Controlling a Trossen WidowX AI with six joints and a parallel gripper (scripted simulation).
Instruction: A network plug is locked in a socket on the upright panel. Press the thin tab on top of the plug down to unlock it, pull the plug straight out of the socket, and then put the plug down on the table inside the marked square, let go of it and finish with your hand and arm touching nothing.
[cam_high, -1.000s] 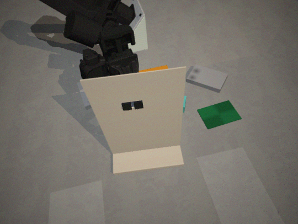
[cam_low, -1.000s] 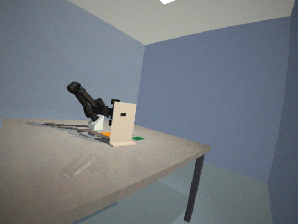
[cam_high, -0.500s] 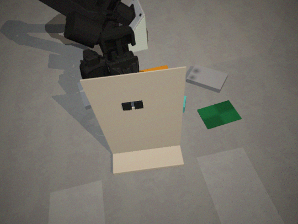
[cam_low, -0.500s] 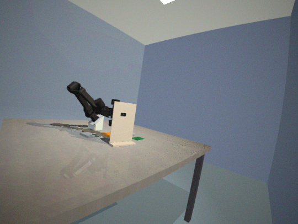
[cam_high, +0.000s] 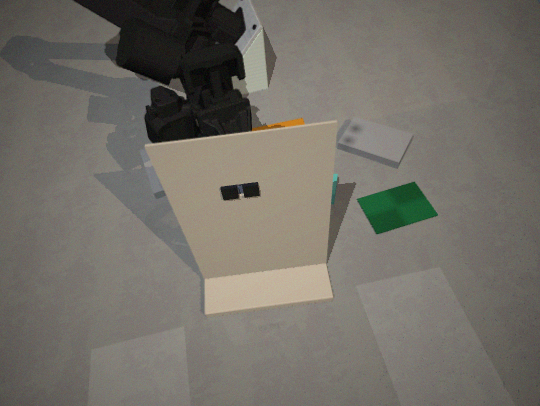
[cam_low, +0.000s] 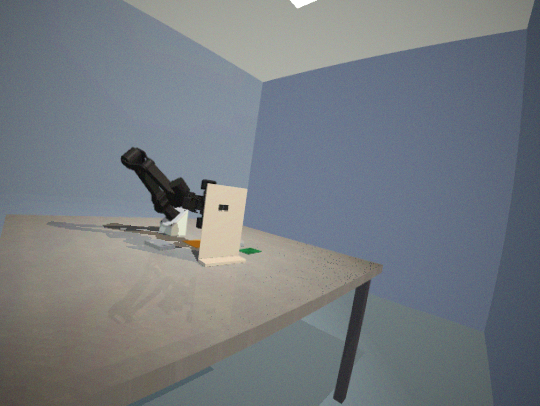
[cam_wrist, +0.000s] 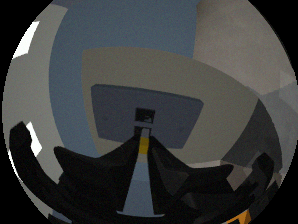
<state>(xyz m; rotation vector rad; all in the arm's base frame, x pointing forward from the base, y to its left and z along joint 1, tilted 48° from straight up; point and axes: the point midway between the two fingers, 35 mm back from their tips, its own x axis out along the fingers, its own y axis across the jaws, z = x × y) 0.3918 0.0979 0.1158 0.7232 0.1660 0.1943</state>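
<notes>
The orange marked square is 210 mm behind my gripper tip, 60 mm to the left of it and 190 mm below it. The rest, counted from my gripper tip: green square 50 mm behind, 210 mm to the left, 190 mm below; beige upright panel 30 mm ahead, 70 mm below; teal piece 100 mm behind, 110 mm to the left, 180 mm below.
</notes>
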